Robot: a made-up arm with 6 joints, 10 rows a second.
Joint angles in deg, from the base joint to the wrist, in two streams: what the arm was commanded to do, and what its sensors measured. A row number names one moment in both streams.
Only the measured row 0 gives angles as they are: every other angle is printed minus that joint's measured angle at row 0.
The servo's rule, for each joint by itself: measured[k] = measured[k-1] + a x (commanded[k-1-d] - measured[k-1]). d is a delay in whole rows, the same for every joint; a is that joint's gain. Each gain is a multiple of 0.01, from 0.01 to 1. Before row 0 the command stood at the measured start. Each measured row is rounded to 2 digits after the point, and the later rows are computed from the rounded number. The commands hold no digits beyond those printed.
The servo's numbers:
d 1
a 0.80 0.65 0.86 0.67 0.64 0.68
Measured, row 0: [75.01, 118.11, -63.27, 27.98, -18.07, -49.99]
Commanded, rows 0 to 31: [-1.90, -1.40, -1.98, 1.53, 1.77, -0.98]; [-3.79, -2.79, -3.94, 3.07, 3.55, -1.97]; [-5.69, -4.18, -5.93, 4.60, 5.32, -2.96]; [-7.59, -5.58, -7.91, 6.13, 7.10, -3.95]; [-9.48, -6.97, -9.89, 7.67, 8.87, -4.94]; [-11.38, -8.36, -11.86, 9.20, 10.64, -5.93]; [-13.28, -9.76, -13.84, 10.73, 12.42, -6.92]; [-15.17, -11.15, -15.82, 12.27, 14.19, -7.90]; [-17.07, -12.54, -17.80, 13.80, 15.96, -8.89]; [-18.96, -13.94, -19.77, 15.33, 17.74, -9.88]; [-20.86, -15.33, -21.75, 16.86, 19.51, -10.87]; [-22.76, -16.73, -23.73, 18.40, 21.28, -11.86]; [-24.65, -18.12, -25.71, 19.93, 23.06, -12.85]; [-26.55, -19.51, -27.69, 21.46, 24.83, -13.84]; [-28.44, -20.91, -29.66, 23.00, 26.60, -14.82]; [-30.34, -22.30, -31.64, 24.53, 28.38, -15.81]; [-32.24, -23.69, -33.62, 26.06, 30.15, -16.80]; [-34.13, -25.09, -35.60, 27.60, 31.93, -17.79]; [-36.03, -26.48, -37.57, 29.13, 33.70, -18.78]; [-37.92, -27.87, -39.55, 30.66, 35.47, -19.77]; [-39.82, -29.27, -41.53, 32.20, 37.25, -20.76]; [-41.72, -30.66, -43.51, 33.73, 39.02, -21.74]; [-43.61, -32.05, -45.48, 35.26, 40.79, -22.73]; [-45.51, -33.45, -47.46, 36.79, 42.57, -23.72]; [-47.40, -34.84, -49.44, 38.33, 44.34, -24.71]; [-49.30, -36.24, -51.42, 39.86, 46.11, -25.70]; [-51.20, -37.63, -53.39, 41.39, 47.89, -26.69]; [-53.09, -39.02, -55.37, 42.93, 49.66, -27.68]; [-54.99, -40.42, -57.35, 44.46, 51.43, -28.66]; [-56.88, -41.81, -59.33, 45.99, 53.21, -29.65]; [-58.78, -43.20, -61.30, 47.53, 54.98, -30.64]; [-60.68, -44.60, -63.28, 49.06, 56.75, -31.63]
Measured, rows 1 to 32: [0.00, 0.00, 0.00, 0.00, 0.00, 0.00]; [-1.52, -0.91, -1.70, 1.03, 1.13, -0.67]; [-3.34, -2.13, -3.63, 2.40, 2.68, -1.55]; [-5.22, -3.46, -5.61, 3.87, 4.37, -2.51]; [-7.12, -4.84, -7.59, 5.38, 6.12, -3.49]; [-9.01, -6.22, -9.57, 6.91, 7.88, -4.48]; [-10.91, -7.61, -11.54, 8.44, 9.65, -5.47]; [-12.81, -9.01, -13.52, 9.97, 11.42, -6.46]; [-14.70, -10.40, -15.50, 11.51, 13.19, -7.44]; [-16.60, -11.79, -17.48, 13.04, 14.96, -8.43]; [-18.49, -13.19, -19.45, 14.57, 16.74, -9.42]; [-20.39, -14.58, -21.43, 16.10, 18.51, -10.41]; [-22.29, -15.98, -23.41, 17.64, 20.28, -11.40]; [-24.18, -17.37, -25.39, 19.17, 22.06, -12.39]; [-26.08, -18.76, -27.37, 20.70, 23.83, -13.38]; [-27.97, -20.16, -29.34, 22.24, 25.60, -14.36]; [-29.87, -21.55, -31.32, 23.77, 27.38, -15.35]; [-31.77, -22.94, -33.30, 25.30, 29.15, -16.34]; [-33.66, -24.34, -35.28, 26.84, 30.93, -17.33]; [-35.56, -25.73, -37.25, 28.37, 32.70, -18.32]; [-37.45, -27.12, -39.23, 29.90, 34.47, -19.31]; [-39.35, -28.52, -41.21, 31.44, 36.25, -20.30]; [-41.25, -29.91, -43.19, 32.97, 38.02, -21.28]; [-43.14, -31.30, -45.16, 34.50, 39.79, -22.27]; [-45.04, -32.70, -47.14, 36.03, 41.57, -23.26]; [-46.93, -34.09, -49.12, 37.57, 43.34, -24.25]; [-48.83, -35.49, -51.10, 39.10, 45.11, -25.24]; [-50.73, -36.88, -53.07, 40.63, 46.89, -26.23]; [-52.62, -38.27, -55.05, 42.17, 48.66, -27.22]; [-54.52, -39.67, -57.03, 43.70, 50.43, -28.20]; [-56.41, -41.06, -59.01, 45.23, 52.21, -29.19]; [-58.31, -42.45, -60.98, 46.77, 53.98, -30.18]
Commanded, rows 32 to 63: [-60.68, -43.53, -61.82, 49.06, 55.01, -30.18]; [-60.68, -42.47, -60.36, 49.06, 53.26, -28.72]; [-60.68, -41.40, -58.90, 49.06, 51.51, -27.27]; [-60.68, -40.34, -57.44, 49.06, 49.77, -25.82]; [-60.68, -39.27, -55.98, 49.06, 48.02, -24.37]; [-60.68, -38.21, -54.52, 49.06, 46.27, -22.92]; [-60.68, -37.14, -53.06, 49.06, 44.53, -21.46]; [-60.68, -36.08, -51.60, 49.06, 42.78, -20.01]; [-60.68, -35.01, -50.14, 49.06, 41.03, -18.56]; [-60.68, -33.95, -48.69, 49.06, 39.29, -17.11]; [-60.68, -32.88, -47.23, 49.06, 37.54, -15.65]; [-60.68, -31.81, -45.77, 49.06, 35.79, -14.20]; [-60.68, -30.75, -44.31, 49.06, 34.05, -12.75]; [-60.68, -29.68, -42.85, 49.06, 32.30, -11.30]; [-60.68, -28.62, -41.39, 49.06, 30.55, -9.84]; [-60.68, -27.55, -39.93, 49.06, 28.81, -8.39]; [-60.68, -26.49, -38.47, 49.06, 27.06, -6.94]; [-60.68, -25.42, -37.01, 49.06, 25.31, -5.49]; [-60.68, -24.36, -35.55, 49.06, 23.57, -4.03]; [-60.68, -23.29, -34.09, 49.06, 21.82, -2.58]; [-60.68, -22.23, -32.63, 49.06, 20.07, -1.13]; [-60.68, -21.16, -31.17, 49.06, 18.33, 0.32]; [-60.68, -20.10, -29.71, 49.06, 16.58, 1.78]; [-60.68, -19.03, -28.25, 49.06, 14.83, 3.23]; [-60.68, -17.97, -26.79, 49.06, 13.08, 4.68]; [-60.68, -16.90, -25.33, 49.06, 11.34, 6.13]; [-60.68, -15.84, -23.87, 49.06, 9.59, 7.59]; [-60.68, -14.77, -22.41, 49.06, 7.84, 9.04]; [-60.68, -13.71, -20.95, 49.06, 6.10, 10.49]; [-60.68, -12.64, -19.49, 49.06, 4.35, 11.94]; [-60.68, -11.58, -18.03, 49.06, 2.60, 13.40]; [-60.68, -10.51, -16.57, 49.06, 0.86, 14.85]
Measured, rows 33 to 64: [-60.21, -43.85, -62.96, 48.30, 55.75, -31.17]; [-60.59, -43.64, -61.98, 48.81, 55.28, -30.50]; [-60.66, -42.88, -60.59, 48.98, 53.99, -29.29]; [-60.68, -41.92, -59.14, 49.03, 52.40, -27.92]; [-60.68, -40.89, -57.68, 49.05, 50.72, -26.49]; [-60.68, -39.84, -56.22, 49.06, 48.99, -25.05]; [-60.68, -38.78, -54.76, 49.06, 47.25, -23.60]; [-60.68, -37.71, -53.30, 49.06, 45.51, -22.14]; [-60.68, -36.65, -51.84, 49.06, 43.76, -20.69]; [-60.68, -35.58, -50.38, 49.06, 42.01, -19.24]; [-60.68, -34.52, -48.93, 49.06, 40.27, -17.79]; [-60.68, -33.45, -47.47, 49.06, 38.52, -16.33]; [-60.68, -32.38, -46.01, 49.06, 36.77, -14.88]; [-60.68, -31.32, -44.55, 49.06, 35.03, -13.43]; [-60.68, -30.25, -43.09, 49.06, 33.28, -11.98]; [-60.68, -29.19, -41.63, 49.06, 31.53, -10.52]; [-60.68, -28.12, -40.17, 49.06, 29.79, -9.07]; [-60.68, -27.06, -38.71, 49.06, 28.04, -7.62]; [-60.68, -25.99, -37.25, 49.06, 26.29, -6.17]; [-60.68, -24.93, -35.79, 49.06, 24.55, -4.71]; [-60.68, -23.86, -34.33, 49.06, 22.80, -3.26]; [-60.68, -22.80, -32.87, 49.06, 21.05, -1.81]; [-60.68, -21.73, -31.41, 49.06, 19.31, -0.36]; [-60.68, -20.67, -29.95, 49.06, 17.56, 1.10]; [-60.68, -19.60, -28.49, 49.06, 15.81, 2.55]; [-60.68, -18.54, -27.03, 49.06, 14.06, 4.00]; [-60.68, -17.47, -25.57, 49.06, 12.32, 5.45]; [-60.68, -16.41, -24.11, 49.06, 10.57, 6.91]; [-60.68, -15.34, -22.65, 49.06, 8.82, 8.36]; [-60.68, -14.28, -21.19, 49.06, 7.08, 9.81]; [-60.68, -13.21, -19.73, 49.06, 5.33, 11.26]; [-60.68, -12.15, -18.27, 49.06, 3.58, 12.72]
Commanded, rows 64 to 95: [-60.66, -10.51, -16.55, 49.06, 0.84, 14.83]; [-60.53, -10.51, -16.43, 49.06, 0.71, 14.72]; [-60.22, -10.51, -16.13, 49.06, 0.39, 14.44]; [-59.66, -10.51, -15.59, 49.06, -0.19, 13.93]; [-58.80, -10.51, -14.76, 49.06, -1.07, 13.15]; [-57.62, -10.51, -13.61, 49.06, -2.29, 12.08]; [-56.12, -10.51, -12.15, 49.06, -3.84, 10.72]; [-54.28, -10.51, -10.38, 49.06, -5.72, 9.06]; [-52.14, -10.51, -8.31, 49.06, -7.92, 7.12]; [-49.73, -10.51, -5.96, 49.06, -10.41, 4.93]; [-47.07, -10.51, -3.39, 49.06, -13.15, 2.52]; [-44.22, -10.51, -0.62, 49.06, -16.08, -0.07]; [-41.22, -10.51, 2.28, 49.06, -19.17, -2.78]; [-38.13, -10.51, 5.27, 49.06, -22.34, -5.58]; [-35.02, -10.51, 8.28, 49.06, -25.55, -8.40]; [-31.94, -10.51, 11.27, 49.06, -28.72, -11.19]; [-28.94, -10.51, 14.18, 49.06, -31.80, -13.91]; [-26.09, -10.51, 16.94, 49.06, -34.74, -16.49]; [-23.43, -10.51, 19.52, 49.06, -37.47, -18.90]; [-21.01, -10.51, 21.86, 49.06, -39.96, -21.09]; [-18.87, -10.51, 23.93, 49.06, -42.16, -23.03]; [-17.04, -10.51, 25.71, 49.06, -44.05, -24.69]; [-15.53, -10.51, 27.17, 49.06, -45.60, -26.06]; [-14.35, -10.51, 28.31, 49.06, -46.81, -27.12]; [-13.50, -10.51, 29.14, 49.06, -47.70, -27.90]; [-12.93, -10.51, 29.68, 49.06, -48.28, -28.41]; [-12.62, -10.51, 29.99, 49.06, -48.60, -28.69]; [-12.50, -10.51, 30.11, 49.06, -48.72, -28.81]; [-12.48, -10.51, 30.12, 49.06, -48.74, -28.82]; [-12.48, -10.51, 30.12, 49.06, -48.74, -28.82]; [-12.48, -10.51, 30.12, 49.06, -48.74, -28.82]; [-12.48, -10.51, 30.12, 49.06, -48.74, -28.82]
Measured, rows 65 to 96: [-60.68, -11.08, -16.81, 49.06, 1.84, 14.17]; [-60.66, -10.71, -16.59, 49.06, 1.20, 14.62]; [-60.56, -10.58, -16.45, 49.06, 0.89, 14.69]; [-60.29, -10.53, -16.17, 49.06, 0.57, 14.52]; [-59.79, -10.52, -15.67, 49.06, 0.08, 14.12]; [-59.00, -10.51, -14.89, 49.06, -0.66, 13.46]; [-57.90, -10.51, -13.79, 49.06, -1.70, 12.52]; [-56.48, -10.51, -12.38, 49.06, -3.07, 11.30]; [-54.72, -10.51, -10.66, 49.06, -4.77, 9.78]; [-52.66, -10.51, -8.64, 49.06, -6.79, 7.97]; [-50.32, -10.51, -6.34, 49.06, -9.11, 5.90]; [-47.72, -10.51, -3.80, 49.06, -11.70, 3.60]; [-44.92, -10.51, -1.07, 49.06, -14.50, 1.10]; [-41.96, -10.51, 1.81, 49.06, -17.49, -1.54]; [-38.90, -10.51, 4.79, 49.06, -20.59, -4.29]; [-35.80, -10.51, 7.79, 49.06, -23.76, -7.08]; [-32.71, -10.51, 10.78, 49.06, -26.93, -9.87]; [-29.69, -10.51, 13.70, 49.06, -30.05, -12.62]; [-26.81, -10.51, 16.49, 49.06, -33.05, -15.25]; [-24.11, -10.51, 19.10, 49.06, -35.88, -17.73]; [-21.63, -10.51, 21.47, 49.06, -38.49, -20.01]; [-19.42, -10.51, 23.59, 49.06, -40.84, -22.06]; [-17.52, -10.51, 25.41, 49.06, -42.89, -23.85]; [-15.93, -10.51, 26.92, 49.06, -44.62, -25.35]; [-14.67, -10.51, 28.12, 49.06, -46.02, -26.55]; [-13.73, -10.51, 29.00, 49.06, -47.10, -27.47]; [-13.09, -10.51, 29.58, 49.06, -47.86, -28.11]; [-12.71, -10.51, 29.93, 49.06, -48.33, -28.50]; [-12.54, -10.51, 30.08, 49.06, -48.58, -28.71]; [-12.49, -10.51, 30.11, 49.06, -48.68, -28.78]; [-12.48, -10.51, 30.12, 49.06, -48.72, -28.81]; [-12.48, -10.51, 30.12, 49.06, -48.73, -28.82]
